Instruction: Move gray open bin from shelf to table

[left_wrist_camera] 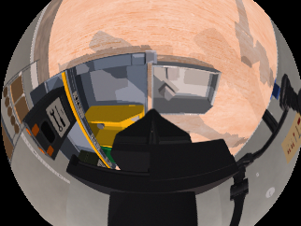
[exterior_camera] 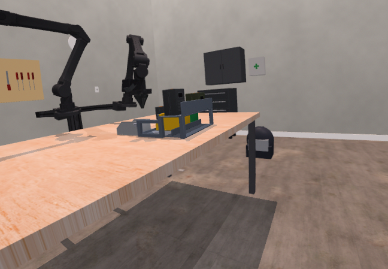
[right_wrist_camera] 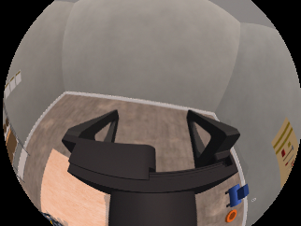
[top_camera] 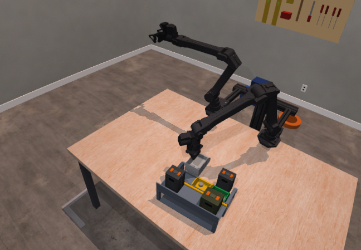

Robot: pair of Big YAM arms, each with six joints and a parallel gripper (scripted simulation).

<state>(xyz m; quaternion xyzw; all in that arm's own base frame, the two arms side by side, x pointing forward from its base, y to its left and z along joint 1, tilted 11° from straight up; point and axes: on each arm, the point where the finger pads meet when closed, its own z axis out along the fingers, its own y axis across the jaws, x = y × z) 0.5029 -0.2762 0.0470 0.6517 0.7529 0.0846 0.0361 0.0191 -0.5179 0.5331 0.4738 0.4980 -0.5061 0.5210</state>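
Right now my left hand is 11 cm above the gray open bin, 8 cm past it and 1 cm to the left of it. The rest, counted from my left hand: yellow bin (13 cm to the left, 10 cm below, 9 cm ahead); gray shelf (14 cm to the left, 12 cm ahead, 8 cm below); green bin (24 cm to the left, 10 cm below, 7 cm ahead).
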